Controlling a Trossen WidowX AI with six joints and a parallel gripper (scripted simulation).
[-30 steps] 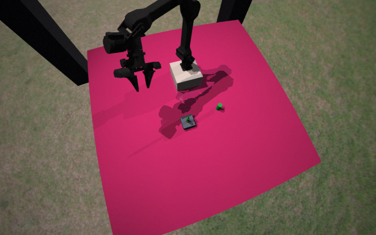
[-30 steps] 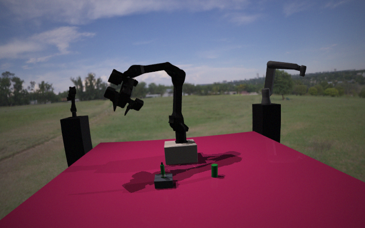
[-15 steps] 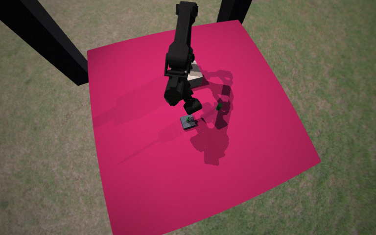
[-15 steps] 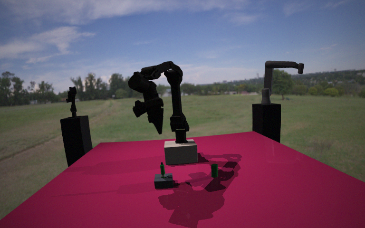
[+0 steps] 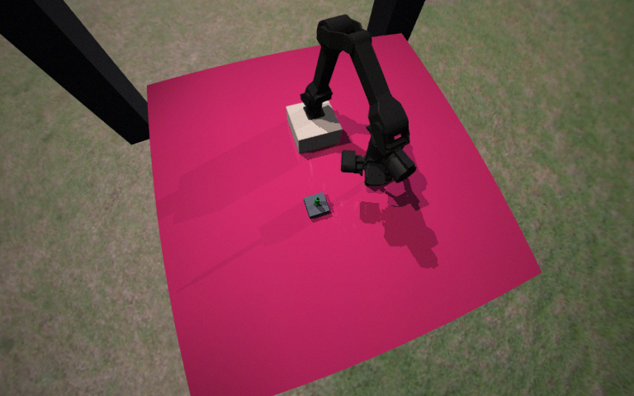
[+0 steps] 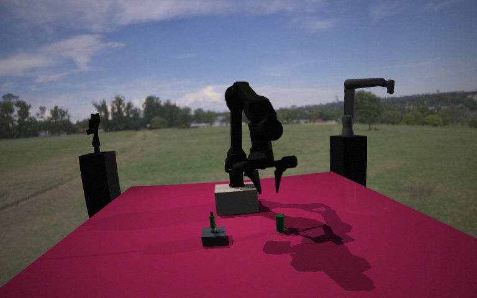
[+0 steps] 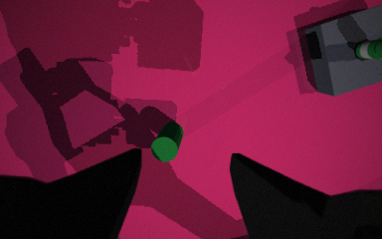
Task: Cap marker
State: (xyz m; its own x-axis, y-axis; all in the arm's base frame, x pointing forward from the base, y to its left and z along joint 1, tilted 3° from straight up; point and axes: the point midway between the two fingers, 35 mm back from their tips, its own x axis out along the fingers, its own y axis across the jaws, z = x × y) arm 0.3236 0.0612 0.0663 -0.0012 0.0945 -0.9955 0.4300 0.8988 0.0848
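My gripper tip is 2 cm past the green cap, 4 cm to the right of it and 11 cm above it.
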